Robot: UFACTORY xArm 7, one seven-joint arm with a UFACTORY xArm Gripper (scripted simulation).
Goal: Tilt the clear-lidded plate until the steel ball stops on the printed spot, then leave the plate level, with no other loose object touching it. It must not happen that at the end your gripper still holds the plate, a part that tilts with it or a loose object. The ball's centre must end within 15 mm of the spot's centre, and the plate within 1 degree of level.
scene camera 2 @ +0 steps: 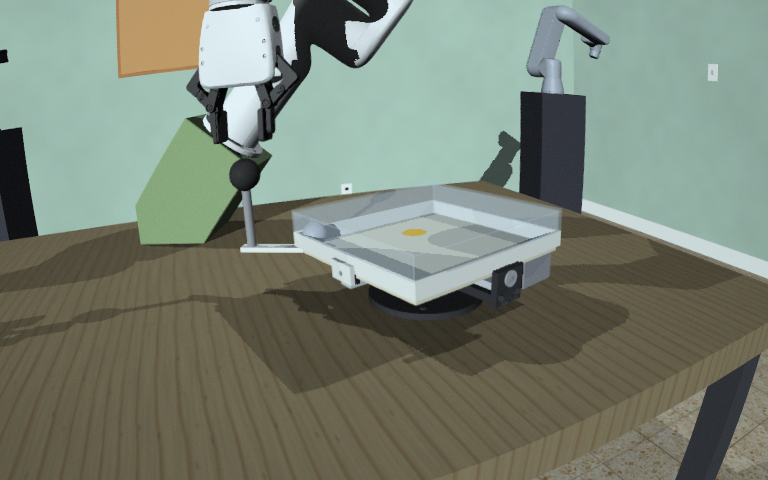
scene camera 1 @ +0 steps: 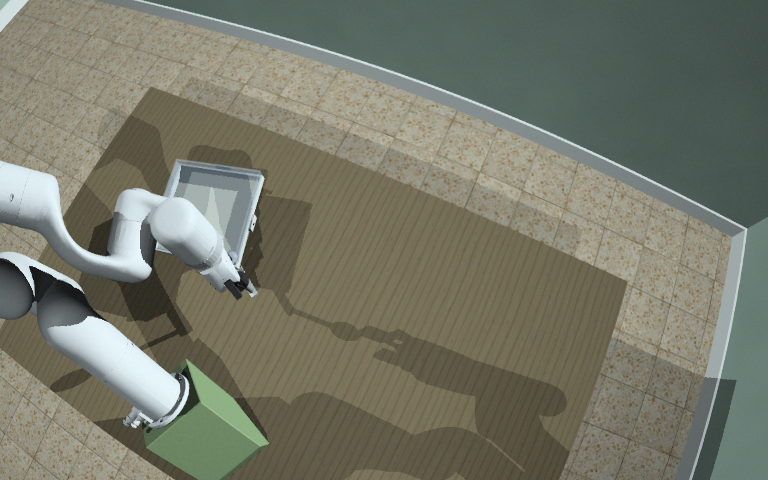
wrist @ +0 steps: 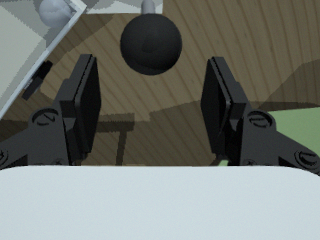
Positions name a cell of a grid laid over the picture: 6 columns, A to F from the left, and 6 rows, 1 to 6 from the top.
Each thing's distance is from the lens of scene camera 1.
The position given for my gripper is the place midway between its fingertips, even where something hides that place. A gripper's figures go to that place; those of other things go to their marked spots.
my gripper (scene camera 1: B4): 97 cm
clear-lidded plate (scene camera 1: B3): 113 cm
